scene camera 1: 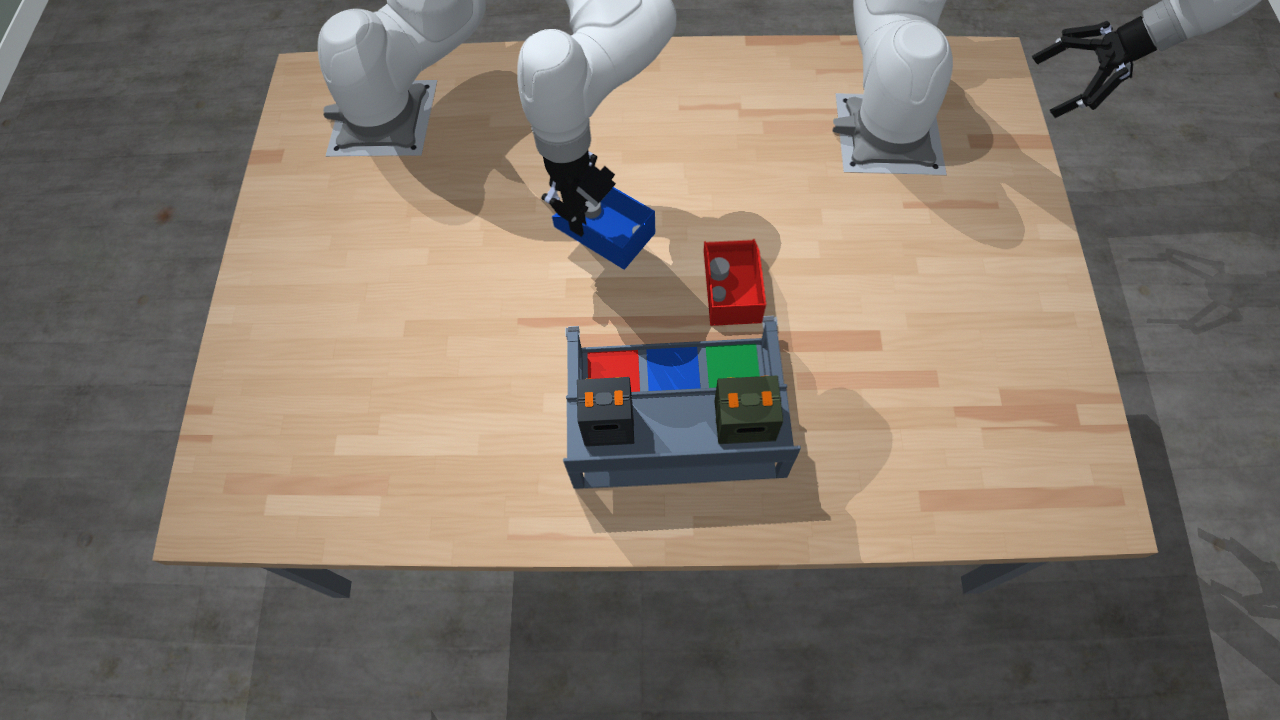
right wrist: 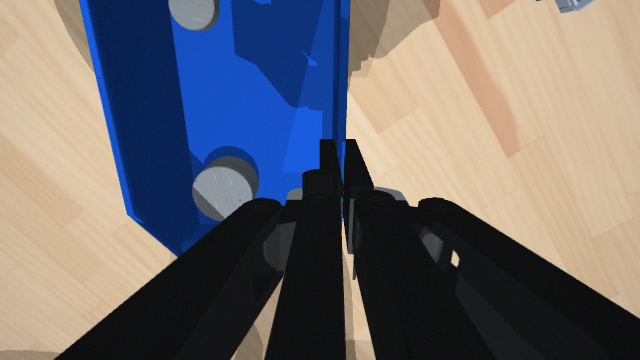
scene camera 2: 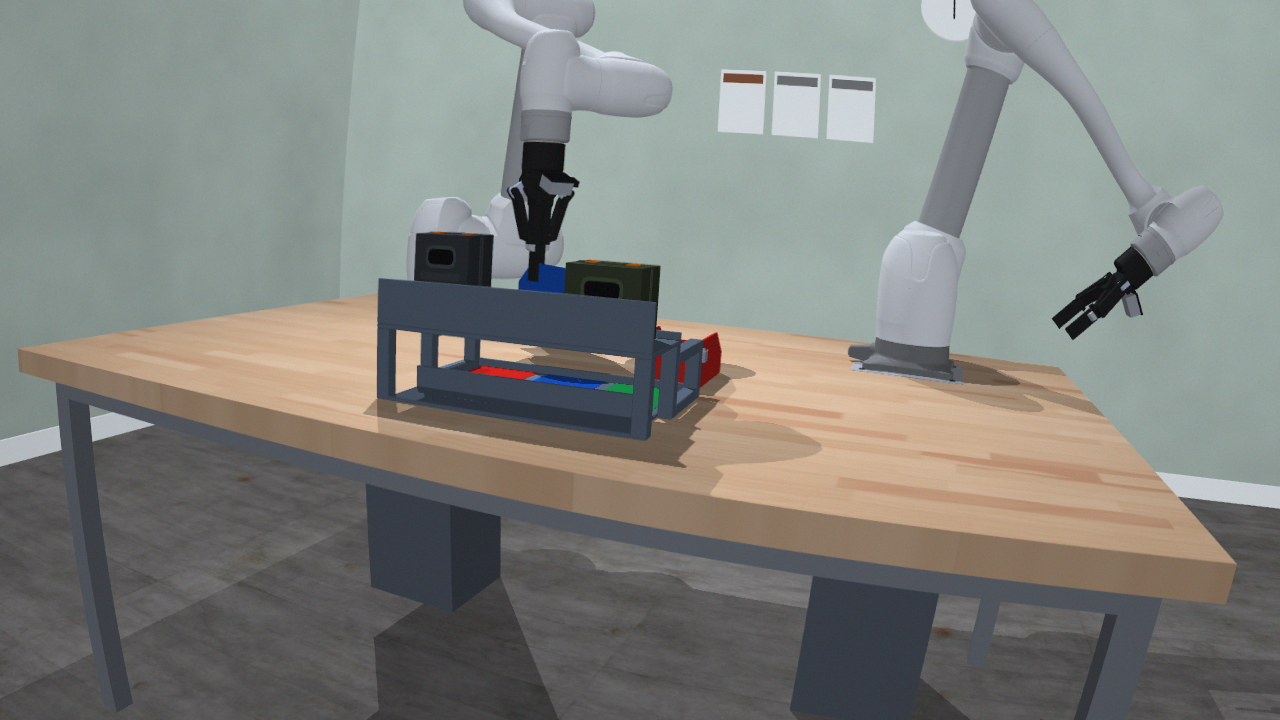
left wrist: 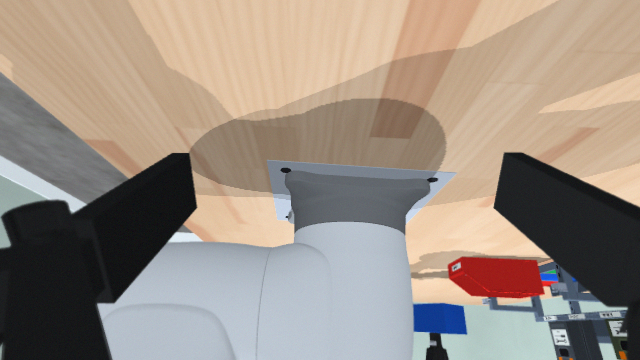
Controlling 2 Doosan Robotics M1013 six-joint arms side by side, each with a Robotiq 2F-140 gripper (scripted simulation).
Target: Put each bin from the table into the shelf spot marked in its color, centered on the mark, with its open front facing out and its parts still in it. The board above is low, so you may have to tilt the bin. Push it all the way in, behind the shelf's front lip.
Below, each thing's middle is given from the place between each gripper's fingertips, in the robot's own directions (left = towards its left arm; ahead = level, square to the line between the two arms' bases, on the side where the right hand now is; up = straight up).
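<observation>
I see that the blue bin (scene camera 1: 620, 213) is 4 cm below my right hand (scene camera 2: 535, 280), 4 cm to the left of it and 3 cm behind it. The red bin (scene camera 1: 744, 285) is 12 cm below my right hand, and it is also 30 cm to the left of that hand and 3 cm ahead of it.
From my left hand (scene camera 1: 1043, 86), I find the red bin 8 cm below, 47 cm ahead and 66 cm to the right. The blue bin is 40 cm ahead of my left hand and 91 cm to the right of it.
</observation>
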